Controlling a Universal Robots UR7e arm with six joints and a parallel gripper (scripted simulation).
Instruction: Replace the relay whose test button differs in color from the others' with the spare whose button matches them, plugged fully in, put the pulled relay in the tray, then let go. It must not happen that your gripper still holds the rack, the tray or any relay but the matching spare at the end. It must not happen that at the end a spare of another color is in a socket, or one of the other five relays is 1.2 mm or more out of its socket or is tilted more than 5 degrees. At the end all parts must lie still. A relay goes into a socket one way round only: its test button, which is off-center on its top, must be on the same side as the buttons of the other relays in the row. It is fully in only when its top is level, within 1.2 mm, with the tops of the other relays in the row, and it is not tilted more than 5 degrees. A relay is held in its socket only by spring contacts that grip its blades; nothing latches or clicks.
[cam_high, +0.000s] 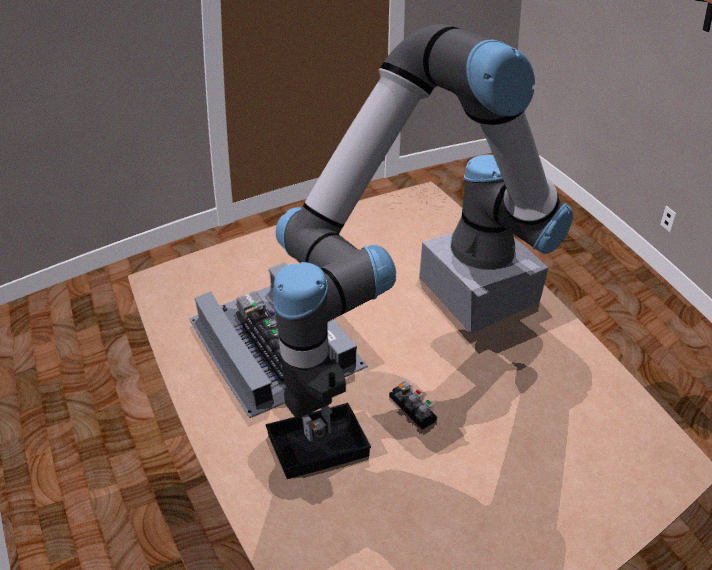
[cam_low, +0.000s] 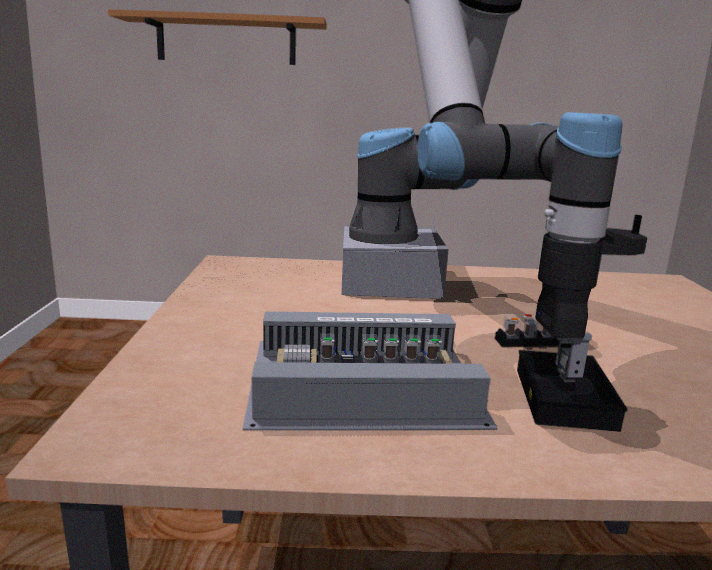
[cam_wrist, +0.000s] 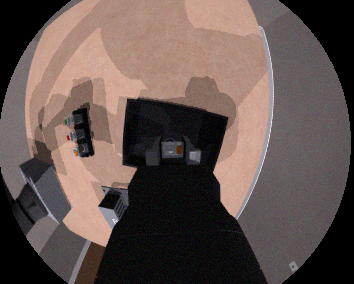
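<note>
The black tray lies 40 mm below my hand.
</note>
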